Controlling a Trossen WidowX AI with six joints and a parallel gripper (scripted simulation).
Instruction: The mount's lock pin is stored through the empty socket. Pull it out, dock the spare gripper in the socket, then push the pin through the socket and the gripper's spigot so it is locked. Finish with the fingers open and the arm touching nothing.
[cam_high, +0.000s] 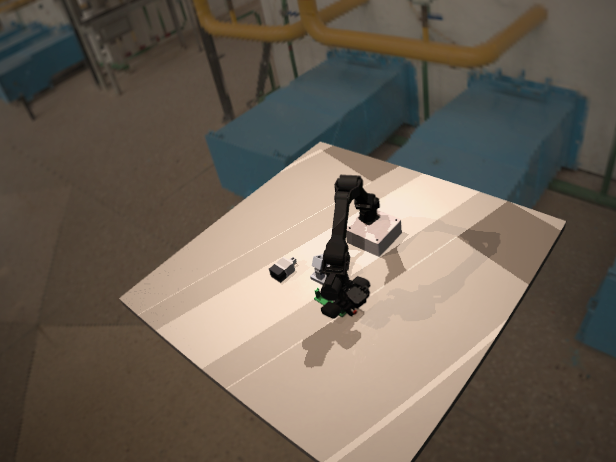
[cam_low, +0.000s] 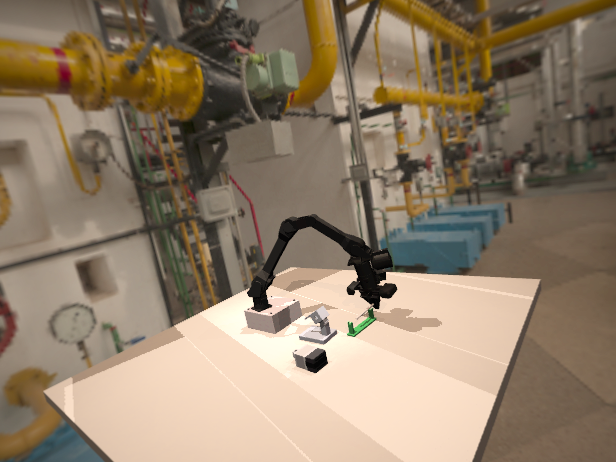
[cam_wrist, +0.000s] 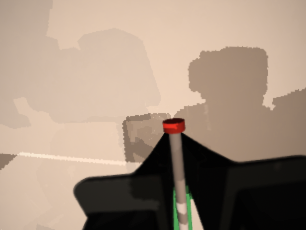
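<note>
My gripper tip is 100 mm to the left of the green cradle and 10 mm short of it. Round my gripper tip: grey mount 230 mm to the right, 70 mm behind, 30 mm above; spare gripper 360 mm to the right, 30 mm ahead.
</note>
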